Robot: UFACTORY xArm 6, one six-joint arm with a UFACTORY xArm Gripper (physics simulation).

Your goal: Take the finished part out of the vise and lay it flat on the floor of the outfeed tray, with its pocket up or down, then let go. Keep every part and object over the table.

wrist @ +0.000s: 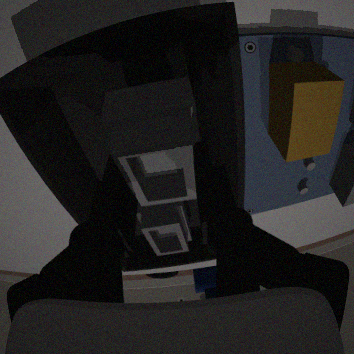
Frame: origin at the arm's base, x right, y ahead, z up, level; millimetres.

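Where they show: gripper, fingertip midpoint: (161,168).
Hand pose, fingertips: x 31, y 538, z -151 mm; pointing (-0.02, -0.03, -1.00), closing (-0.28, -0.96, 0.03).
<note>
Things, the pixels of their top centre, and the offset from my fingertips. "spot": a spot on its surface instead.
- finished part, top centre: (159,183) dx +7, dy -2, dz +18 mm
- blue plate, surface spot: (257,175) spot: dx -94, dy -56, dz -55 mm
- yellow-orange block, top centre: (315,122) dx -24, dy -98, dz -19 mm
- dark grey block, surface spot: (345,175) spot: dx -121, dy -150, dz -34 mm
My gripper (161,168) is shut on the finished part (150,121), a dark grey block with a light-rimmed rectangular pocket showing on its lower side in the wrist view. The block is between the dark fingers and looks tilted. It is over or inside the outfeed tray (220,60), a black tray with high sloping walls. Whether the block touches the tray floor is too dark to tell. A second, smaller-looking pocketed grey part (185,245) shows beyond it, within the tray outline. The vise cannot be made out in this view.
A blue plate (257,175) stands right of the tray, with a yellow-orange block (315,120), small round pins and a dark grey block (345,175) on it. A dark grey shape (100,22) lies along the tray's upper edge. A small blue object (205,278) shows between the gripper linkages.
</note>
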